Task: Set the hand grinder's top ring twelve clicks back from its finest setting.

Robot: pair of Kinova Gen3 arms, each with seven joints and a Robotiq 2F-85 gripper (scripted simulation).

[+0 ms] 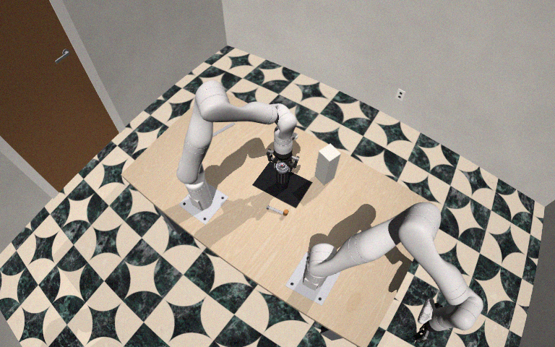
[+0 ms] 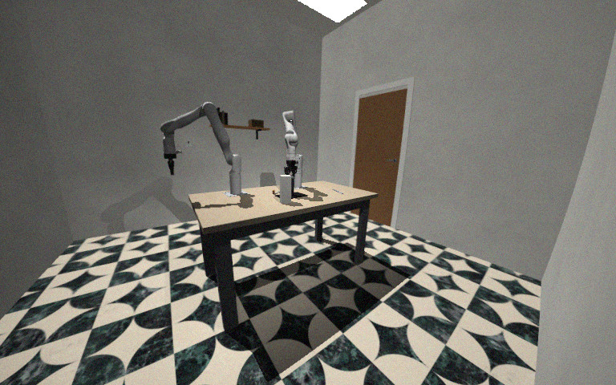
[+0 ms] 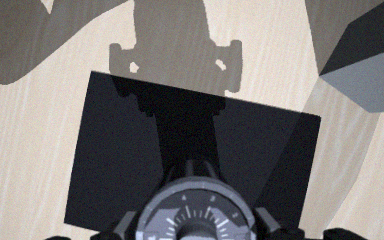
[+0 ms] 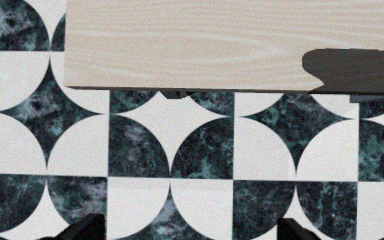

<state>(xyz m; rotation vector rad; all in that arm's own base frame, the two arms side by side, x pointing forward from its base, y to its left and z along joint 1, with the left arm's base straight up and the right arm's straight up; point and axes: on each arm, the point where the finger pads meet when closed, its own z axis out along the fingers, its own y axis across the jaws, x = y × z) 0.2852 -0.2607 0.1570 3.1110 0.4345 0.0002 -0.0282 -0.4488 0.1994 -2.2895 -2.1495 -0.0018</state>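
The top ring is right at my left hand. Also, from my left hand: crank handle (14 cm below, 13 cm behind, 6 cm to the right); tall pale box (16 cm ahead, 14 cm to the right, 6 cm below); black mat (16 cm below, 1 cm ahead).
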